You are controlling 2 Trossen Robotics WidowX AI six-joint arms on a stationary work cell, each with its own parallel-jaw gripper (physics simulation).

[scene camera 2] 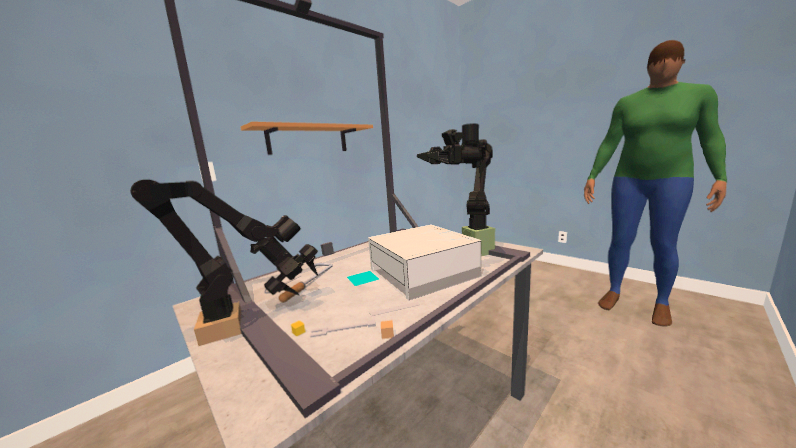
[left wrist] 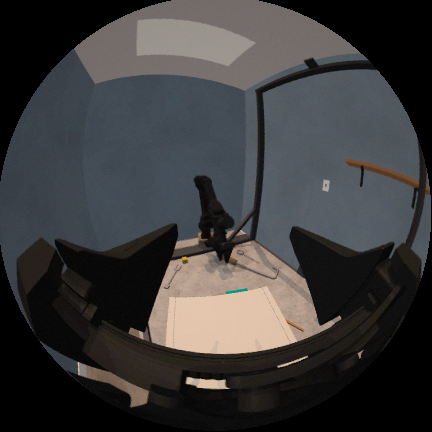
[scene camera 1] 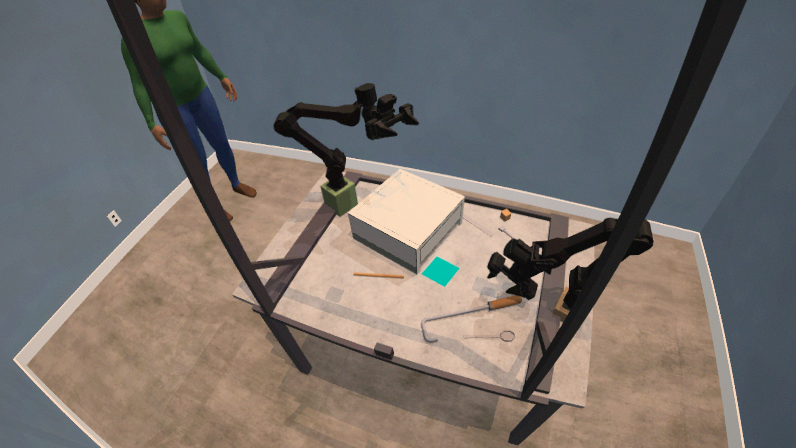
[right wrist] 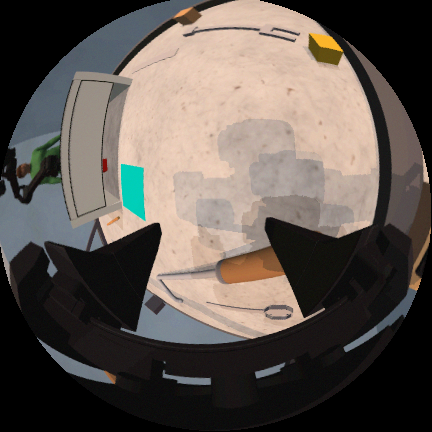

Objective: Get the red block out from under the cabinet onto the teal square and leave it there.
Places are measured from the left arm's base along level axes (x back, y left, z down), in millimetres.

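Pixels of known places: left gripper, fingertip midpoint: point(scene camera 2: 421, 155) point(left wrist: 236, 231) point(scene camera 1: 407, 128); right gripper, fingertip midpoint: point(scene camera 2: 308, 284) point(left wrist: 223, 261) point(scene camera 1: 497, 284) point(right wrist: 213, 225); left arm's base at its link origin: point(scene camera 2: 478, 227) point(scene camera 1: 337, 184); right arm's base at its link origin: point(scene camera 2: 218, 314) point(left wrist: 205, 235).
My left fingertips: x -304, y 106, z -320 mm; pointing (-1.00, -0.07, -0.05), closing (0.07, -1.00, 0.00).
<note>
For each thing: its top centre in the pictures, then the offset to it from my left fingertips. "pt": a spot on its surface instead.
- red block at its top centre: point(right wrist: 94, 167) dx -47, dy -82, dz +399 mm
- cabinet at its top centre: point(left wrist: 231, 339) point(right wrist: 61, 152) point(scene camera 1: 407, 204) point(scene camera 2: 421, 238) dx -6, dy -28, dz +297 mm
- teal square at a spot on its surface: point(right wrist: 133, 190) point(scene camera 1: 444, 272) point(scene camera 2: 359, 279) point(left wrist: 237, 295) pt dx -237, dy -94, dz +432 mm
- orange stick at its top centre: point(scene camera 1: 378, 274) dx -77, dy -256, dz +426 mm
- ring-ended tool at its top centre: point(right wrist: 243, 312) point(scene camera 1: 489, 335) dx -504, dy -195, dz +425 mm
- orange cube at its top centre: point(scene camera 2: 386, 324) point(scene camera 1: 506, 212) dx -252, dy +275, dz +403 mm
- yellow cube at its top centre: point(scene camera 2: 297, 324) dx -463, dy +159, dz +408 mm
- forked tool at its top centre: point(scene camera 2: 343, 326) point(left wrist: 172, 274) dx -350, dy +199, dz +424 mm
- thin rod at its top centre: point(right wrist: 149, 61) point(scene camera 2: 395, 308) point(scene camera 1: 477, 225) dx -192, dy +167, dz +432 mm
The red block point(right wrist: 104, 165) shows in the right wrist view as a small patch in the low opening under the cabinet point(scene camera 1: 409, 208) point(scene camera 2: 426, 242) point(left wrist: 225, 320) point(right wrist: 90, 150); the scene views hide it. The teal square point(scene camera 1: 440, 271) point(scene camera 2: 363, 278) point(left wrist: 236, 291) point(right wrist: 133, 190) is bare, beside the cabinet. A hooked metal rod with an orange-brown handle point(scene camera 1: 504, 302) point(scene camera 2: 291, 292) point(right wrist: 250, 266) lies on the table. My right gripper point(scene camera 1: 508, 283) point(scene camera 2: 306, 283) point(right wrist: 213, 225) is open, above and close to the handle. My left gripper point(scene camera 1: 404, 127) point(scene camera 2: 420, 156) is open and empty, high above the cabinet.
An orange stick point(scene camera 1: 378, 275) lies near the cabinet's front. A ring-ended tool point(scene camera 1: 484, 336) lies near the hooked rod. An orange cube point(scene camera 1: 505, 214) point(scene camera 2: 387, 329), a yellow cube point(scene camera 2: 298, 328) point(right wrist: 325, 49), a forked tool point(scene camera 2: 348, 327) and a thin rod point(scene camera 2: 395, 309) lie on the table's other side.
</note>
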